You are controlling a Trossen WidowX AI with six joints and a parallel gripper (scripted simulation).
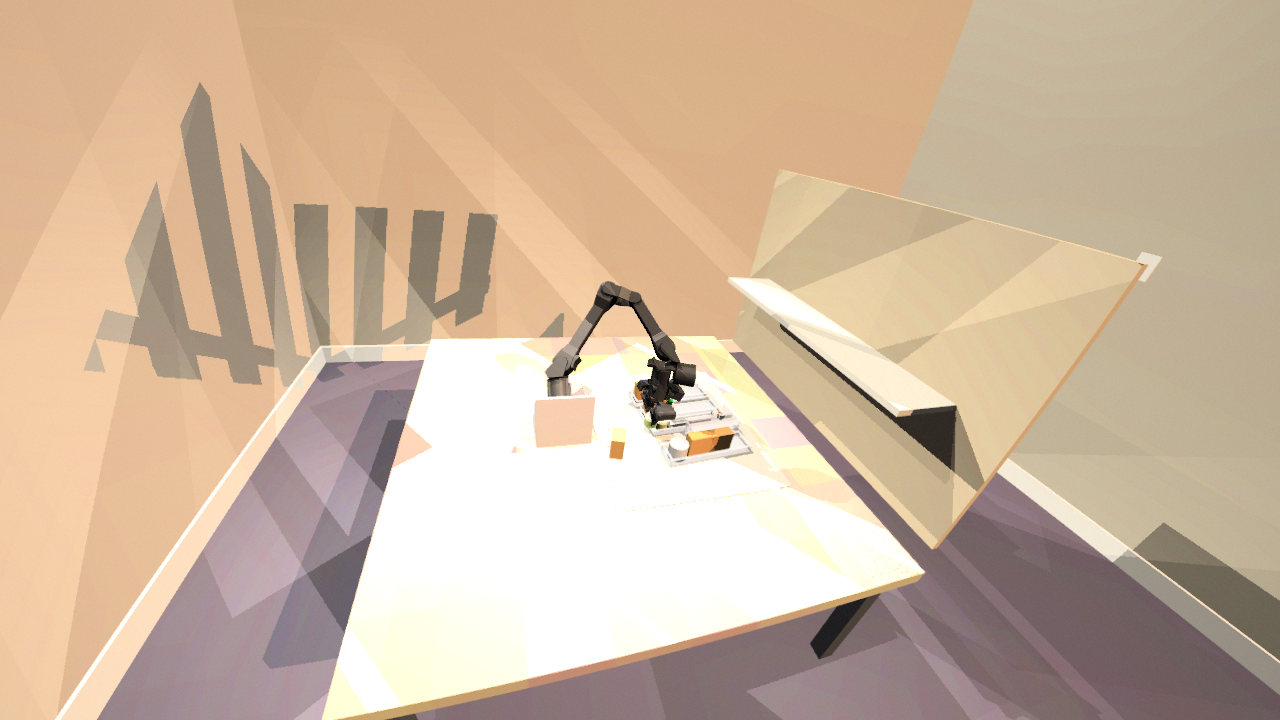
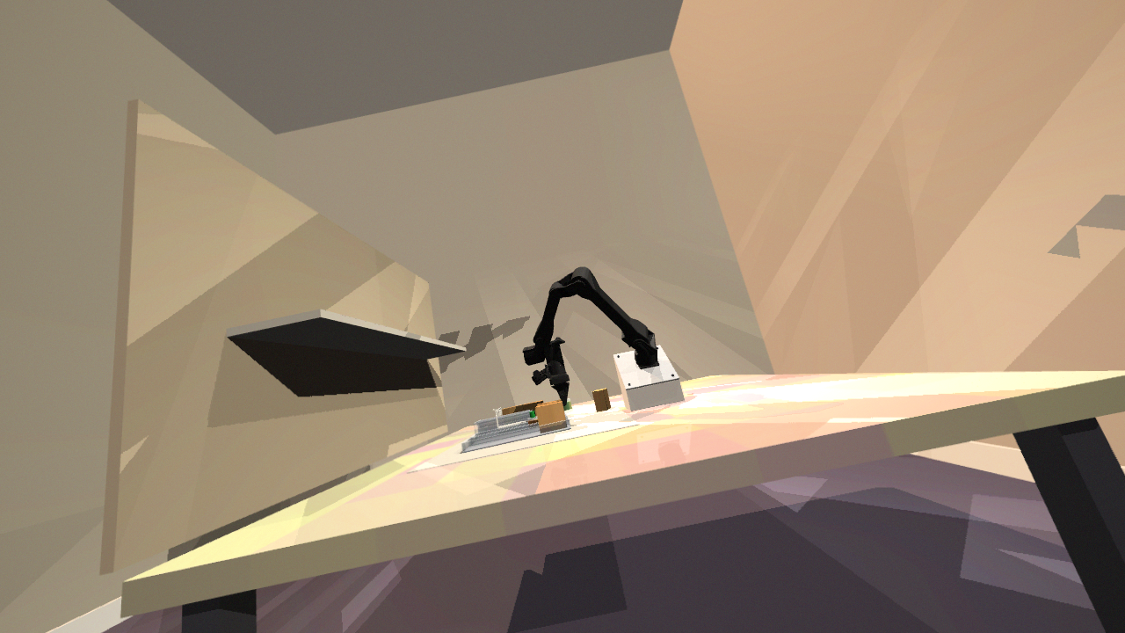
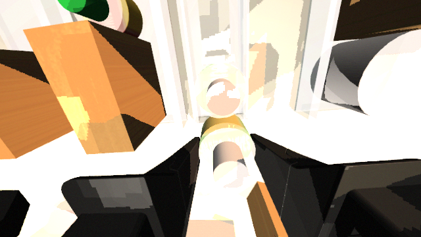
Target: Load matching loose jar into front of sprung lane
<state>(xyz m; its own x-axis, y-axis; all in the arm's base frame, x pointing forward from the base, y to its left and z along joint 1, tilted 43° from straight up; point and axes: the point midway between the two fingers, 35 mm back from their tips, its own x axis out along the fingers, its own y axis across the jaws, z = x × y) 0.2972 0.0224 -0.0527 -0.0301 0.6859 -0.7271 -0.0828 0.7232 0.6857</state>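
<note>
My gripper tip is 180 mm short of the lane rack, 10 mm to the left of it and 30 mm above it. From my gripper tip the other things lie so: shelf: 540 mm ahead, 30 mm to the left, 320 mm above.
</note>
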